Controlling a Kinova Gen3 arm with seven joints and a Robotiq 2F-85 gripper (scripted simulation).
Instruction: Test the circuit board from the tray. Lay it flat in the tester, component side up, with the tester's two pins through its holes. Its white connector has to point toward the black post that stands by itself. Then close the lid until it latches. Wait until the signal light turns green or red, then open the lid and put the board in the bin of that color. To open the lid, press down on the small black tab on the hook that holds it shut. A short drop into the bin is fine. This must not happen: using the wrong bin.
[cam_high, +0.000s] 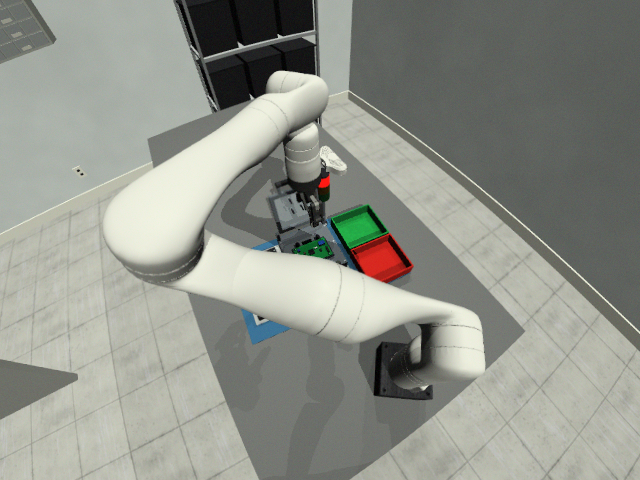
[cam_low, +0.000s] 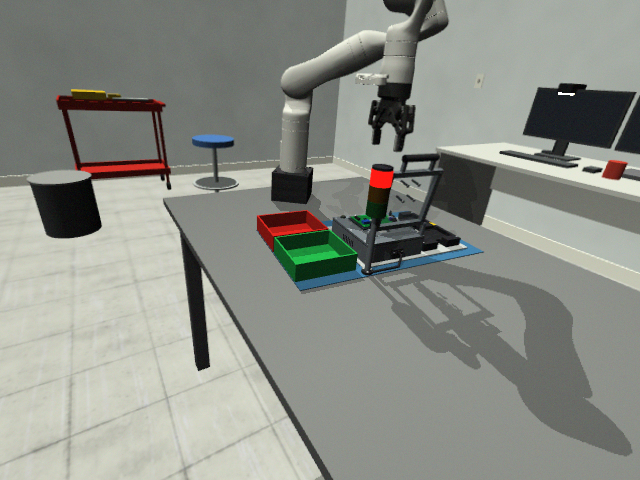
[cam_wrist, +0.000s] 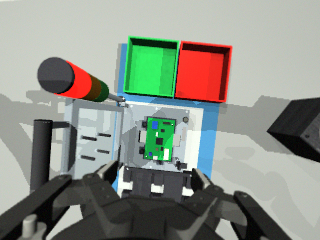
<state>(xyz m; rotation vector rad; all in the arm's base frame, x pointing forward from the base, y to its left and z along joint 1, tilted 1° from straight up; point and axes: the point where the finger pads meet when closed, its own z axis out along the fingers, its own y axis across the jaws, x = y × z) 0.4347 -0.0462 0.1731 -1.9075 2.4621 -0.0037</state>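
Now: the green circuit board 200 mm below my hand. Round my hand: clear lid: 110 mm ahead, 30 mm to the right, 90 mm below; tester bed: 200 mm below; green bin: 10 mm behind, 210 mm to the right, 260 mm below.
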